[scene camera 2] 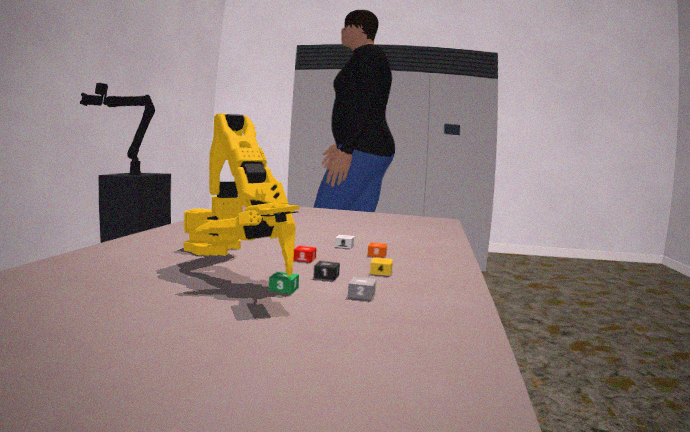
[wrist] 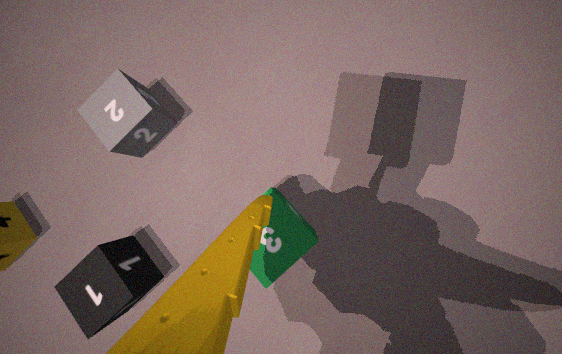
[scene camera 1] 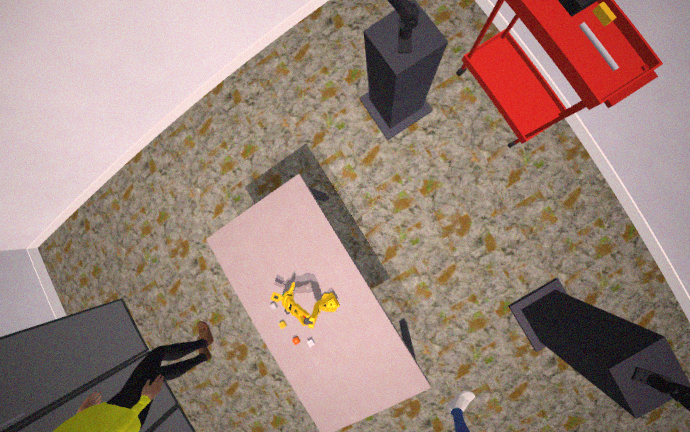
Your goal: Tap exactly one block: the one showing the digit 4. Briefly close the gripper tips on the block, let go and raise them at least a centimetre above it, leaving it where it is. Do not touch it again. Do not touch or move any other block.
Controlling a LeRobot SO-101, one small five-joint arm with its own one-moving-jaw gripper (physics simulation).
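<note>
The yellow block (scene camera 1: 282, 324) (scene camera 2: 380, 267) (wrist: 11, 237) with a black 4 sits flat on the pink table. It is cut off at the left edge in the wrist view. My gripper (scene camera 1: 286, 294) (scene camera 2: 287, 269) is fully open, with one notched jaw showing in the wrist view. It is well away from the yellow block. The fixed jaw's tip is low at the green block (scene camera 2: 283, 283) (wrist: 287, 240) marked 3 and overlaps it in the wrist view; whether they touch I cannot tell.
A black block (scene camera 2: 326, 270) (wrist: 95, 292) marked 1 lies between the green and yellow blocks. A grey block (scene camera 2: 361, 289) (wrist: 115, 110) marked 2 lies nearby. Red (scene camera 2: 305, 253), white (scene camera 2: 344, 241) (scene camera 1: 310, 341) and orange (scene camera 2: 377, 249) (scene camera 1: 295, 339) blocks stand farther back in scene camera 2.
</note>
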